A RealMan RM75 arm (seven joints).
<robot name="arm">
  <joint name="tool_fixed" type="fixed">
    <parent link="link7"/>
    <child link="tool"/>
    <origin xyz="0 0 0"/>
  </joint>
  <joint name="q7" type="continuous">
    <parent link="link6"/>
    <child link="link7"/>
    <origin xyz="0 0 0.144"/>
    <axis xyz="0 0 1"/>
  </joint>
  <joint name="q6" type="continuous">
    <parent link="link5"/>
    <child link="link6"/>
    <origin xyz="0 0 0"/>
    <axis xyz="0 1 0"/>
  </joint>
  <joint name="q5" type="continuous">
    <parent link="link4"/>
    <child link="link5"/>
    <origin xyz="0 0 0.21"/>
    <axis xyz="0 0 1"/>
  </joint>
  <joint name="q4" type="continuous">
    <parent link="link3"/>
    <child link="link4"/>
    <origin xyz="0 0 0"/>
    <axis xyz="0 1 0"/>
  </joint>
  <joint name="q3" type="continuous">
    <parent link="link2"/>
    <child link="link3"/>
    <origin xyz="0 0 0.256"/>
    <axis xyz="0 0 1"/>
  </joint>
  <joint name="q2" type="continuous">
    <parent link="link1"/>
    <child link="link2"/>
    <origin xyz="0 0 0"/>
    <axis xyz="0 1 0"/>
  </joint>
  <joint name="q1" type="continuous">
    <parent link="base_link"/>
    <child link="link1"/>
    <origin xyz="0 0 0.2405"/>
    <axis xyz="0 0 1"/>
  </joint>
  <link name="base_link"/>
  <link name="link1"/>
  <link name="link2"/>
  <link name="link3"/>
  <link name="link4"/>
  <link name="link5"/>
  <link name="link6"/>
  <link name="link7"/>
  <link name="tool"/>
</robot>
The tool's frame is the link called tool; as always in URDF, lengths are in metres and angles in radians. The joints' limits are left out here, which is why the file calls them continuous.
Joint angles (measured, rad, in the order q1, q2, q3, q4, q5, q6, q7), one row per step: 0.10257, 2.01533, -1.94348, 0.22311, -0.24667, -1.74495, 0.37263; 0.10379, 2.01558, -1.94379, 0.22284, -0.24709, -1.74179, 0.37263; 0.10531, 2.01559, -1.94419, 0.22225, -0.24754, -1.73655, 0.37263; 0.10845, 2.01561, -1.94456, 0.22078, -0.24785, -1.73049, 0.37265; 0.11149, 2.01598, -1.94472, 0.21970, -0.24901, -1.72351, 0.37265; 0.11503, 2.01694, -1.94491, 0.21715, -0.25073, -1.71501, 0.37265; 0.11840, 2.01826, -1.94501, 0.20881, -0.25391, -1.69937, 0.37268; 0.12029, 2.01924, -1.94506, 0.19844, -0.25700, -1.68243, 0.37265; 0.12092, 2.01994, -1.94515, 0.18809, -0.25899, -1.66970, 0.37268; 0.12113, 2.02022, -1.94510, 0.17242, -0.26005, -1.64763, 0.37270; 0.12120, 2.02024, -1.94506, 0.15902, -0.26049, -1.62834, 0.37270; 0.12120, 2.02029, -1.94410, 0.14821, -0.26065, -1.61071, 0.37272; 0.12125, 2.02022, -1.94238, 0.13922, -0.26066, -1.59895, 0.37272; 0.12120, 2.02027, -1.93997, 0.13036, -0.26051, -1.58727, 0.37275; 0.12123, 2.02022, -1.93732, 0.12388, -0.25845, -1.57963, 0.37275
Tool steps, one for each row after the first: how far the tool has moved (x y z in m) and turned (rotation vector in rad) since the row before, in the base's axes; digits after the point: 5 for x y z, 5 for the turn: 0.00014, 0.00046, -0.00037, -0.00167, -0.00156, -0.00053; 0.00039, 0.00064, -0.00043, -0.00234, -0.00296, -0.00139; 0.00019, 0.00144, -0.00049, -0.00213, -0.00310, 0.00031; 0.00024, 0.00126, -0.00075, -0.00321, -0.00340, -0.00055; -0.00001, 0.00166, -0.00118, -0.00379, -0.00313, 0.00032; -0.00006, 0.00255, -0.00208, -0.00537, -0.00473, 0.00042; 0.00007, 0.00238, -0.00206, -0.00483, -0.00518, -0.00026; -0.00022, 0.00199, -0.00156, -0.00242, -0.00292, 0.00105; 0.00039, 0.00295, -0.00199, -0.00240, -0.00713, -0.00190; 0.00045, 0.00254, -0.00157, -0.00166, -0.00663, -0.00221; 0.00065, 0.00212, -0.00129, -0.00093, -0.00652, -0.00381; 0.00020, 0.00187, -0.00075, 0.00111, -0.00362, -0.00151; 0.00021, 0.00188, -0.00071, 0.00185, -0.00340, -0.00206; 0.00015, 0.00165, -0.00014, 0.00425, -0.00193, -0.00195
